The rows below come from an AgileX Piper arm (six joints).
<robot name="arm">
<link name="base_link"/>
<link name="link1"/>
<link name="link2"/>
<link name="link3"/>
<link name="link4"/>
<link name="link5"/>
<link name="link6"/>
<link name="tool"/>
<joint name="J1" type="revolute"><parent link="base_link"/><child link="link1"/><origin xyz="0 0 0.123" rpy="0 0 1.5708"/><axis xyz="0 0 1"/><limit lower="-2.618" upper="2.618"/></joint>
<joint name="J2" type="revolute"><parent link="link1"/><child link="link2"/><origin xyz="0 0 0" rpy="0 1.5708 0"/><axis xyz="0 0 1"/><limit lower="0" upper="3.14"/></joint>
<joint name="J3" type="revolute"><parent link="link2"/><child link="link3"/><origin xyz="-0.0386 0.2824 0" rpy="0 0 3.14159"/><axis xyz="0 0 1"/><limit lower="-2.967" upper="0"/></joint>
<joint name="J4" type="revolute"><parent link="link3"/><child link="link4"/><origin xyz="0.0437 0.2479 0" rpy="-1.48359 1.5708 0"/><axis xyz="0 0 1"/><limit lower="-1.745" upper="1.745"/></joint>
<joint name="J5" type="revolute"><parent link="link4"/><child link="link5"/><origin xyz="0 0 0" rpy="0 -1.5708 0"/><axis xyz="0 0 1"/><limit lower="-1.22" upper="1.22"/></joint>
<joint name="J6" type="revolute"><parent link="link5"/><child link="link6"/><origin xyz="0.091 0 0" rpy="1.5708 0 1.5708"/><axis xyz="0 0 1"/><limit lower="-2.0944" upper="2.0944"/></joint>
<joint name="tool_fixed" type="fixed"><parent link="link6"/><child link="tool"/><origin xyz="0 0 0" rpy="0 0 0"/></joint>
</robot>
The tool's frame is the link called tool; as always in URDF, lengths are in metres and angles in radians.
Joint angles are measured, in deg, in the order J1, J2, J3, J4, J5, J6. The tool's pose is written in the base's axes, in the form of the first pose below.
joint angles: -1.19, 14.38, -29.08, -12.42, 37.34, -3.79
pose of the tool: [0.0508, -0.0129, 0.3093], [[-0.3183, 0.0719, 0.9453], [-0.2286, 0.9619, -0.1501], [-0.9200, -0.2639, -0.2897]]
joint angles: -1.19, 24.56, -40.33, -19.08, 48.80, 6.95
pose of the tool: [0.0644, -0.0237, 0.3457], [[-0.4672, 0.1935, 0.8627], [-0.0897, 0.9604, -0.2639], [-0.8796, -0.2007, -0.4313]]
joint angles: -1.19, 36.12, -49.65, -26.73, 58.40, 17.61
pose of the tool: [0.0919, -0.0368, 0.3706], [[-0.5837, 0.3546, 0.7304], [0.0577, 0.9154, -0.3983], [-0.8099, -0.1904, -0.5548]]
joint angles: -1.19, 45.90, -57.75, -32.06, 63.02, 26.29
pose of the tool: [0.1233, -0.0456, 0.3925], [[-0.5932, 0.4842, 0.6431], [0.1718, 0.8566, -0.4865], [-0.7865, -0.1781, -0.5914]]
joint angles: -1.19, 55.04, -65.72, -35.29, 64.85, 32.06
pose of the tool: [0.1597, -0.0509, 0.4112], [[-0.5715, 0.5621, 0.5978], [0.2371, 0.8106, -0.5355], [-0.7856, -0.1643, -0.5965]]
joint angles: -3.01, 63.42, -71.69, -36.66, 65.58, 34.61
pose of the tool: [0.1962, -0.0599, 0.4157], [[-0.5749, 0.6142, 0.5407], [0.2831, 0.7692, -0.5728], [-0.7677, -0.1763, -0.6161]]
